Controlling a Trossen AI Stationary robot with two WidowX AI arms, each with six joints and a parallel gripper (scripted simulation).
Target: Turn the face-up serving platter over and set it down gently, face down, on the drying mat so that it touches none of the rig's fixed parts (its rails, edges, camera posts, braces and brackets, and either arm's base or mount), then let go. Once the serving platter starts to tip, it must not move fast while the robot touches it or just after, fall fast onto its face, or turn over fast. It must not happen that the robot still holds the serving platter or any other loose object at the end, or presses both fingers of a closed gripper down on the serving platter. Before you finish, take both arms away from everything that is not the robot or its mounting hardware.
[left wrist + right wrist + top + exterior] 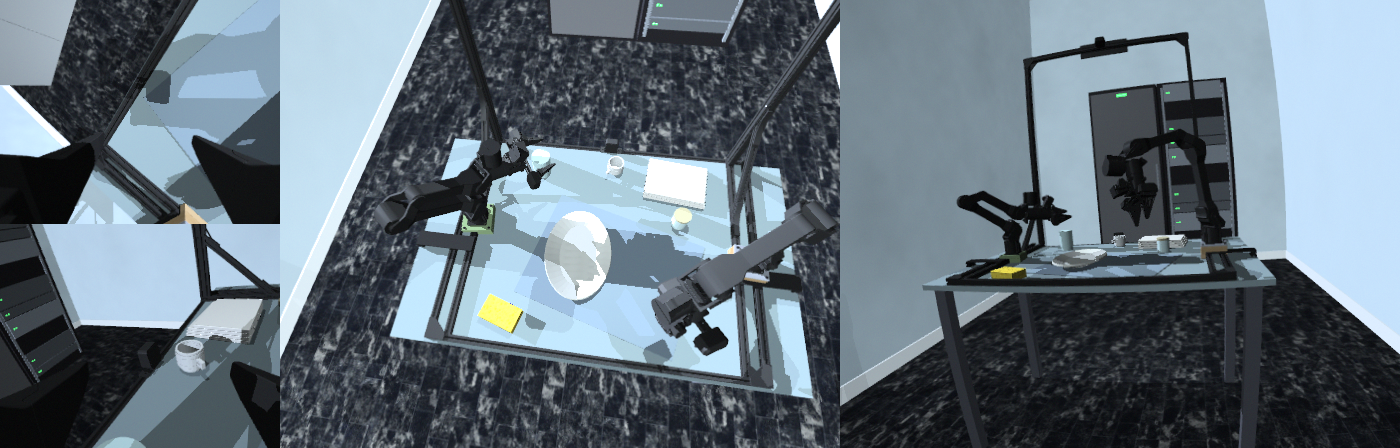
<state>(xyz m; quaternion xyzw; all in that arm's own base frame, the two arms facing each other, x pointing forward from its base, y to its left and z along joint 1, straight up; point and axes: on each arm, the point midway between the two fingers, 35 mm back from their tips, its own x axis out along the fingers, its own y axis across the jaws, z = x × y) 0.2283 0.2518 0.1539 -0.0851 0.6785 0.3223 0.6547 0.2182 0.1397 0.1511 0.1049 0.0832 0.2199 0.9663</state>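
My right hand is 240 mm short of the white oval serving platter, 170 mm to the right of it and 170 mm above it. Also, from my right hand: white folded stack 460 mm to the left, 170 mm below, 80 mm behind; then blue drying mat 280 mm to the left, 260 mm ahead, 190 mm below; then white mug 240 mm to the left, 160 mm below, 100 mm behind.
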